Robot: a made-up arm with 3 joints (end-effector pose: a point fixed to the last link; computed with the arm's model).
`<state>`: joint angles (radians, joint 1 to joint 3).
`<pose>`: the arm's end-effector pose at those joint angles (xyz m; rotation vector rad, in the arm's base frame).
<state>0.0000 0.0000 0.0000</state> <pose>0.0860 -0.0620 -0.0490 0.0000 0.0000 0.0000</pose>
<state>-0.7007 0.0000 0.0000</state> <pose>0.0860 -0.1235 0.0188 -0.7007 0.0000 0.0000</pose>
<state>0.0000 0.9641 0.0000</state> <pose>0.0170 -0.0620 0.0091 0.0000 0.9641 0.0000</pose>
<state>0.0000 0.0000 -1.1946</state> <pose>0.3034 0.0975 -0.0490 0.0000 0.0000 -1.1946</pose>
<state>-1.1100 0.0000 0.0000</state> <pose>0.0860 -0.1333 0.0721 -1.1100 0.0000 0.0000</pose>
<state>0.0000 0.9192 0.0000</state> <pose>0.0188 -0.0620 0.0051 0.0000 0.9192 0.0000</pose>
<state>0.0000 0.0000 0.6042</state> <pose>0.0806 -0.2045 -0.0490 0.0000 0.0000 0.6042</pose>
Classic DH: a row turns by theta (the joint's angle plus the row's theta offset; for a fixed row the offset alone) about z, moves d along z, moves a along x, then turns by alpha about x. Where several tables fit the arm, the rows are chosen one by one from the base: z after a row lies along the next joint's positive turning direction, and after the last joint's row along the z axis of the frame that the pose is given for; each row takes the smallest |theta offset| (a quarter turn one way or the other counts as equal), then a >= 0, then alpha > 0; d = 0 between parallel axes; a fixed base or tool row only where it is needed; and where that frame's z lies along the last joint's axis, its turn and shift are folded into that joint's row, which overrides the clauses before.
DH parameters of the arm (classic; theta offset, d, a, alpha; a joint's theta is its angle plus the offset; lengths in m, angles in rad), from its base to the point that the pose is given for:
base (fixed): 1.5708 0.069 0 1.5708
joint 1: -1.5708 0.107 0.023 -1.5708
joint 2: -1.5708 -0.142 0.205 1.5708
joint 3: -0.3402 0 -0.2397 0
tool (fixed): 0.3402 -0.095 0 0

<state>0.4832 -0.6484 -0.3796</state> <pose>0.1841 0.0531 0.0023 0.5838 -0.5420 -0.5161</pose>
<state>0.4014 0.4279 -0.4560</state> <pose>0.1016 0.0758 -0.0345 0.2911 0.5031 -0.3573</pose>
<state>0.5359 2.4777 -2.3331</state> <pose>-0.2815 0.0763 -0.1256 -2.0795 1.1323 -0.4925</pose>
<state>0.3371 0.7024 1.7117</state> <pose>0.1659 -0.2905 -0.2419 0.8459 0.2434 1.7344</pose>
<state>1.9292 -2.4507 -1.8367</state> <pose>-0.0957 -0.2701 0.0266 -1.4405 0.2527 1.5079</pose>
